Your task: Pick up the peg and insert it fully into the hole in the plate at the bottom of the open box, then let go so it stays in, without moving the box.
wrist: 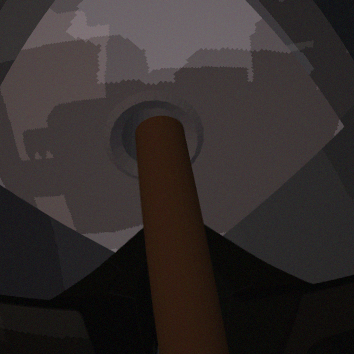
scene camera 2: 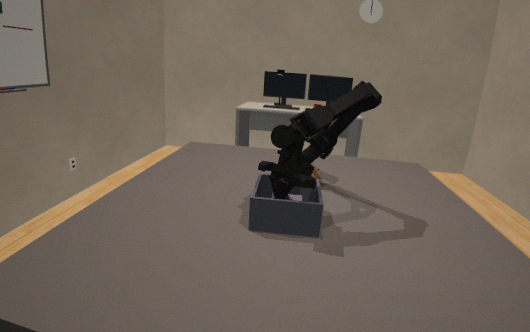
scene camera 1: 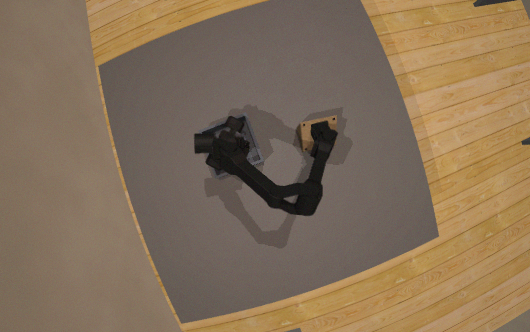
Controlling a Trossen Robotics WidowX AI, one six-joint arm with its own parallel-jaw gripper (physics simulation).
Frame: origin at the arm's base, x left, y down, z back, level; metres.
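Seen in the pictures: gripper, fingertip midpoint: (wrist: 173,231); arm's base at its link origin: (scene camera 2: 304,159) (scene camera 1: 319,129).
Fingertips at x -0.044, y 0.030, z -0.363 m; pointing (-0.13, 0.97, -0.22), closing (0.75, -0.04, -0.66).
Note:
Offsets run from my fingertips to a thing's top centre. "pt": to the spot under its first point. Level surfaces: height alone.
My gripper (scene camera 2: 281,194) (wrist: 173,231) is shut on the orange-brown peg @(pt dx +0.019, dy -0.027, dz +0.025 m) (wrist: 172,215) and reaches down inside the open grey-blue box @(dx +0.020, dy -0.039, dz +0.030 m) (scene camera 1: 254,139) (scene camera 2: 285,217). In the wrist view the peg's far end lies within the outline of the round hole @(pt dx +0.031, dy -0.002, dz +0.024 m) (wrist: 197,132) in the pale plate @(dx +0.020, dy -0.002, dz +0.030 m) (wrist: 270,130) at the box's bottom. Part of the hole shows left and right of the peg; its near edge is partly hidden by the peg. I cannot tell whether the end is above the hole or slightly in it. The arm hides much of the box from above.
The box walls stand close around the gripper. The arm's wooden base block (scene camera 1: 304,131) stands to the right of the box in the first scene view. A desk (scene camera 2: 242,125) with two monitors stands behind the grey mat @(dy +0.059 m) (scene camera 2: 150,260).

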